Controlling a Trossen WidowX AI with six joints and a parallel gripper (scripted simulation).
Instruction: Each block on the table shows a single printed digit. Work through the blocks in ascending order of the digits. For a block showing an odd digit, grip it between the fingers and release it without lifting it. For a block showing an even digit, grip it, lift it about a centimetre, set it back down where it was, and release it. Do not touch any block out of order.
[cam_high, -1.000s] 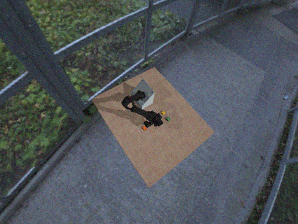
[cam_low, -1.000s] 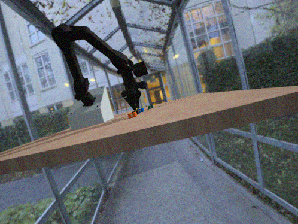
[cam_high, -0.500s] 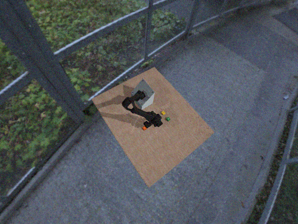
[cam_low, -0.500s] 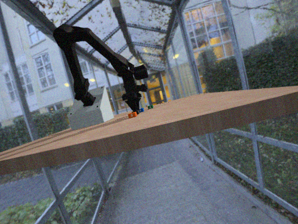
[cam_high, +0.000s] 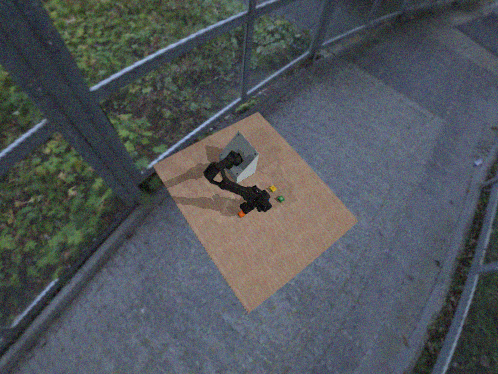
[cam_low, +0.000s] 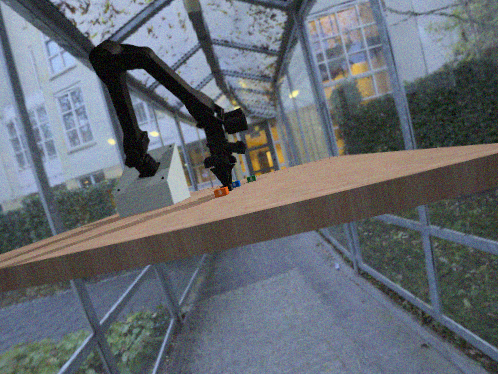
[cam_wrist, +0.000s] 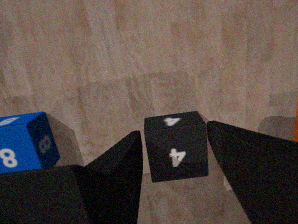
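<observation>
My gripper tip is now 18 cm to the right of the green block and 3 cm short of it. Round my gripper tip: blue block (9 cm to the left, 1 cm behind); then orange block (9 cm to the right, 1 cm ahead); then black block (1 cm behind).
</observation>
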